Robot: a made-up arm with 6 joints.
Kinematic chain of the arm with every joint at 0, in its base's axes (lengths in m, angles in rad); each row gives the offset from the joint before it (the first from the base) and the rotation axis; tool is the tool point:
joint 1: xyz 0 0 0.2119 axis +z
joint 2: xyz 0 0.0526 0 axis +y
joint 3: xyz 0 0 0.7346 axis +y
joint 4: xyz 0 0 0.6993 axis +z
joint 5: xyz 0 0 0 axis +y
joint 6: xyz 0 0 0.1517 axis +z
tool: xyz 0 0 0
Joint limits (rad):
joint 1: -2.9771..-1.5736
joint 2: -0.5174..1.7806
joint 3: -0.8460..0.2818
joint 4: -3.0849..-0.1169
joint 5: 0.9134..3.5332
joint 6: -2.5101..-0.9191
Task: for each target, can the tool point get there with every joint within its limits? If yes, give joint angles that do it. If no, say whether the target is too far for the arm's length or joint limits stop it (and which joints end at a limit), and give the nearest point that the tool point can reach.
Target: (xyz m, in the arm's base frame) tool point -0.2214 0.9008 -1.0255
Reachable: no: joint limits stop it (at a limit: joint 1, joint 2, joint 3) | nearest point -1.2150 -0.1699 -0.3359 | short by 1.615 m
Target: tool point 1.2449 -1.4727 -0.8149
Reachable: no: too far | nearest point 0.0348 -1.3605 -0.4201 | short by 1.278 m
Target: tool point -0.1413 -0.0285 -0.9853
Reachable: no: joint limits stop it (at a limit: joint 2, joint 3, joint 4) | nearest point -1.1820 -0.2384 -0.3483 | short by 1.238 m
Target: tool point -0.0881 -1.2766 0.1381
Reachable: yes | joints -1.6837 1.5785 0.0993 -2.7799 3.2095 -1.8750
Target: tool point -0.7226 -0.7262 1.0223
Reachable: yes | joints -2.3499 0.9496 -0.0097 -2.3629 2.5828 -1.5282
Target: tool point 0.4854 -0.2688 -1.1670
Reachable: no: joint limits stop it (at a limit: joint 1, joint 2, joint 3, joint 4) | nearest point 0.0329 -1.2177 -0.3659 | short by 1.322 m
